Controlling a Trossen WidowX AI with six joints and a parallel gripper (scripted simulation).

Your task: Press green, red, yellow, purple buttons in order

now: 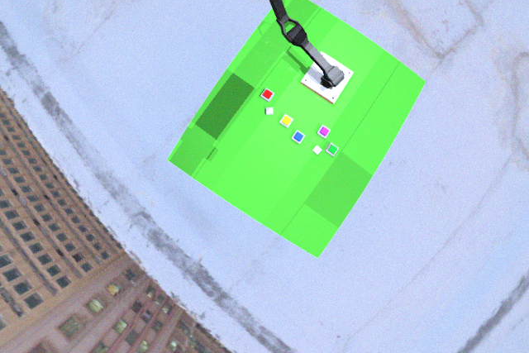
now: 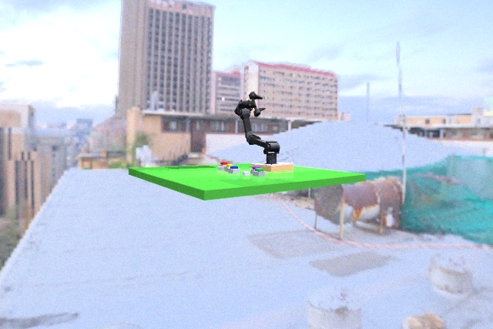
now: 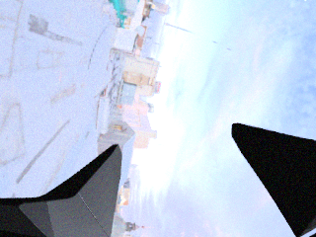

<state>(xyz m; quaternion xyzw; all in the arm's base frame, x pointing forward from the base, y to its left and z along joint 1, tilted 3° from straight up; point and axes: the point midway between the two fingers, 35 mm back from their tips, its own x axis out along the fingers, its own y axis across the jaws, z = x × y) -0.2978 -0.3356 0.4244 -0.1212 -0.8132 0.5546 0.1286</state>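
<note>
My gripper tip is 61 cm short of the green button, 50 cm to the right of it and 43 cm above it. The rest, counted from my gripper tip: yellow button 58 cm ahead, 24 cm to the left, 43 cm below; red button 50 cm ahead, 11 cm to the left, 43 cm below; grey block 57 cm ahead, 15 cm to the left, 45 cm below.
</note>
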